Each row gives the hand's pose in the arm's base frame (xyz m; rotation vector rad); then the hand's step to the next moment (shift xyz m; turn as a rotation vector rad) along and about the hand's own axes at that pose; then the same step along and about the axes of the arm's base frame.
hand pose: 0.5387 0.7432 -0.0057 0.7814 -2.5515 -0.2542
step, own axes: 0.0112 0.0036 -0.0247 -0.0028 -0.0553 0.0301
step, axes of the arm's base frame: 0.0018 -0.0044 0.0269 0.0145 -0.0426 -0.0441
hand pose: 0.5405 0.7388 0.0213 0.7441 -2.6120 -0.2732
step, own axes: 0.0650 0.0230 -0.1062 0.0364 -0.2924 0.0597
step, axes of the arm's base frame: -0.0146 -0.0237 0.1235 0.0803 -0.2604 -0.1271
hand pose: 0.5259 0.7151 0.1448 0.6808 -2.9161 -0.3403
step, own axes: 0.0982 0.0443 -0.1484 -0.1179 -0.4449 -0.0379
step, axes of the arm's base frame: -0.0802 -0.0335 0.1615 0.2988 -0.3425 -0.0815
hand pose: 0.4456 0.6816 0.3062 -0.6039 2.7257 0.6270
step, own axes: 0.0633 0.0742 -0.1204 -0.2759 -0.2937 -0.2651
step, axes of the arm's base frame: -0.1099 -0.0167 0.1080 0.3288 -0.2723 0.2244
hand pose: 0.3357 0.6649 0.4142 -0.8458 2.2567 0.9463
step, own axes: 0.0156 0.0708 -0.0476 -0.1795 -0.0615 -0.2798
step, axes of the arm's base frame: -0.0723 -0.0022 0.0478 0.0954 -0.1869 0.2650
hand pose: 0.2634 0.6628 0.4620 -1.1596 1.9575 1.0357
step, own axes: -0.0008 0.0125 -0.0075 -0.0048 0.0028 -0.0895
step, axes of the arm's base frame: -0.0119 -0.0023 0.0082 -0.0115 -0.0743 0.0488
